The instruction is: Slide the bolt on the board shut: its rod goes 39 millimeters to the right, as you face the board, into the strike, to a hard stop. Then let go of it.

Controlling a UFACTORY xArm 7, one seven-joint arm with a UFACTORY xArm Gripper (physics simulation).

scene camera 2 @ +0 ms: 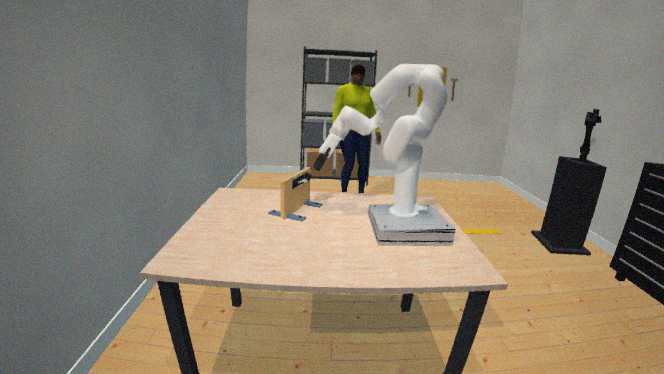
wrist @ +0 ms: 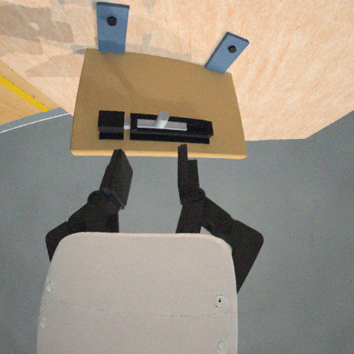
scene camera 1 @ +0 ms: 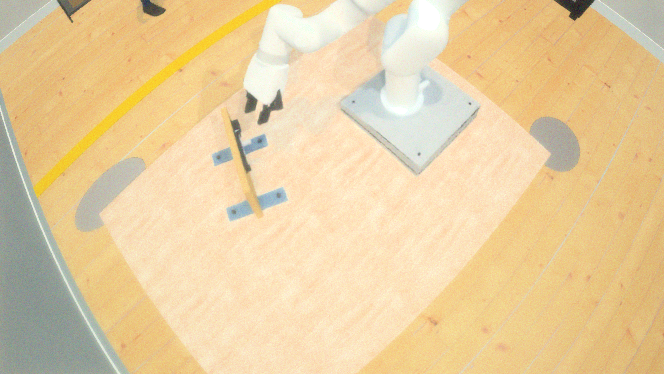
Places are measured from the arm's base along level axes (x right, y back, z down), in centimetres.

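Where they show: gripper, fingertip midpoint: (scene camera 2: 315, 168) (scene camera 1: 255, 117); arm's base, origin of the base link: (scene camera 2: 403, 212) (scene camera 1: 402, 98).
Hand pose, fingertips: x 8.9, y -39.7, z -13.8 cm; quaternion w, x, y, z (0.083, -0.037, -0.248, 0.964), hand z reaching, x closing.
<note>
Things, the pixels of their top centre, and the offset from my fingertips. "*": a spot on its surface instead. Level surfaces: height alone.
- upright tan board, middle of its top: (scene camera 1: 233, 146) (scene camera 2: 296, 173) dy -8.2, dx -2.2, dz +2.6 cm
- black bolt housing, middle of its top: (scene camera 1: 242, 139) (scene camera 2: 303, 176) dy -5.2, dx -0.9, dz +4.2 cm
- pale round handle, surface spot: (scene camera 1: 246, 142) * dy -4.7, dx -1.4, dz +5.6 cm
- black strike block, surface spot: (scene camera 1: 236, 127) * dy -4.8, dx +4.0, dz +5.0 cm
- pale wooden table, its level: dz +19.7 cm
The upright tan board (scene camera 1: 245, 177) (scene camera 2: 295, 201) (wrist: 155, 90) carries a black bolt housing (scene camera 1: 243, 156) (wrist: 200, 131) with a silver rod and a pale round handle (scene camera 1: 246, 142) (wrist: 162, 119). The wrist view shows the board upside down, with the black strike block (scene camera 1: 236, 127) (wrist: 111, 125) at the left. A short silver piece of rod (wrist: 127, 124) spans the gap between housing and strike; its end is hidden, so its depth cannot be told. My gripper (scene camera 1: 255, 116) (scene camera 2: 319, 163) (wrist: 153, 158) is open, with nothing between the fingers, off the board near its top edge and clear of the handle.
Blue feet (scene camera 1: 257, 204) (scene camera 1: 219, 157) (scene camera 2: 287, 216) (wrist: 112, 37) (wrist: 226, 52) bear the board on the pale wooden table (scene camera 1: 350, 250) (scene camera 2: 320, 260) (wrist: 295, 75). The arm's grey base plate (scene camera 1: 415, 135) (scene camera 2: 412, 232) is bolted to the table. A person (scene camera 2: 355, 100) stands behind the table.
</note>
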